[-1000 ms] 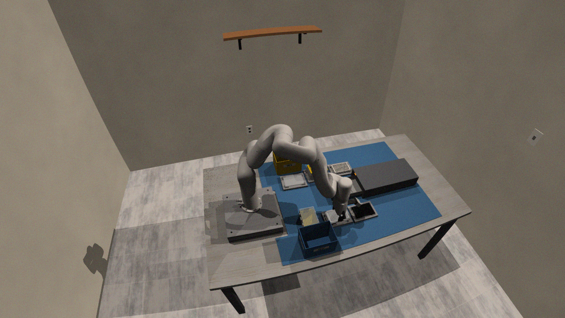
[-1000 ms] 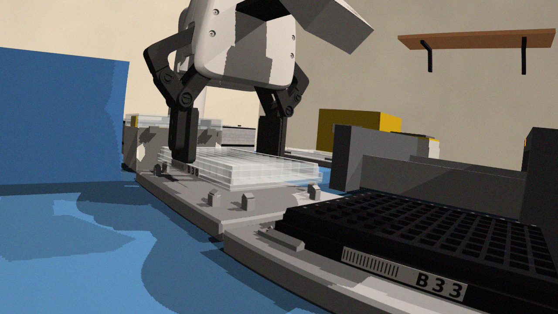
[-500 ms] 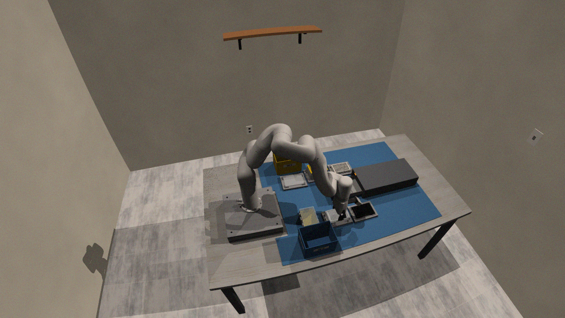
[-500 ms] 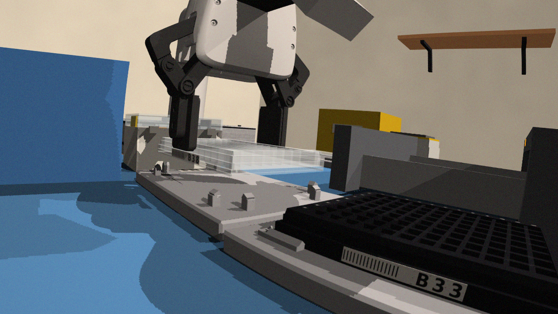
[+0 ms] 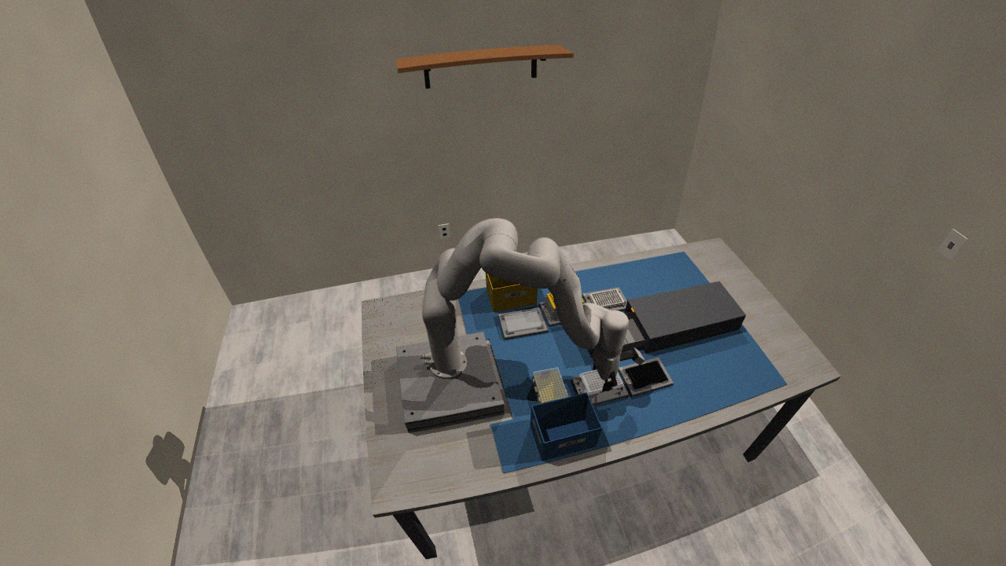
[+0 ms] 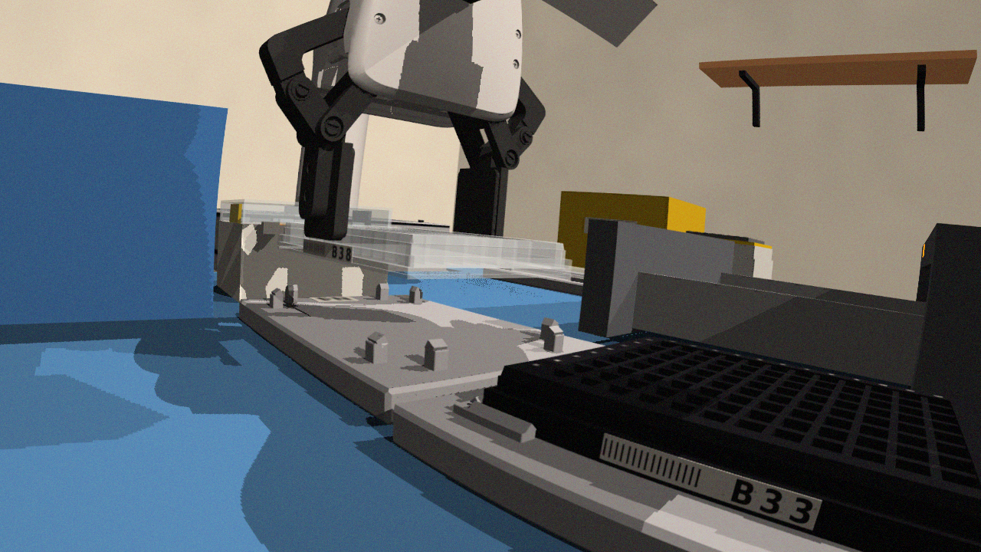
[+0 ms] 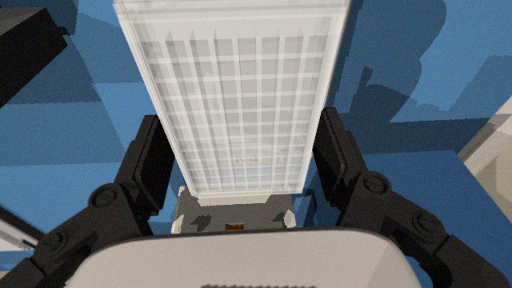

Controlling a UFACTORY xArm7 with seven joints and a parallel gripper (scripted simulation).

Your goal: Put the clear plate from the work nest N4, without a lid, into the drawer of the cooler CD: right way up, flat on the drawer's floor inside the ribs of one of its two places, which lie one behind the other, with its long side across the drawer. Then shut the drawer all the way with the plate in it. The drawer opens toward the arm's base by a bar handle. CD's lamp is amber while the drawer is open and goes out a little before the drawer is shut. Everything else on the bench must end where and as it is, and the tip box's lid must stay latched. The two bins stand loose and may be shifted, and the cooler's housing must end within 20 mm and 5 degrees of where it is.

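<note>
My hand is 60 mm above the grey work nest. The rest, counted from my hand: black plate b33: 170 mm ahead, 40 mm below, 30 mm to the left; then clear plate: 10 mm below; then tip box: 170 mm behind, 20 mm to the right, 20 mm below.
</note>
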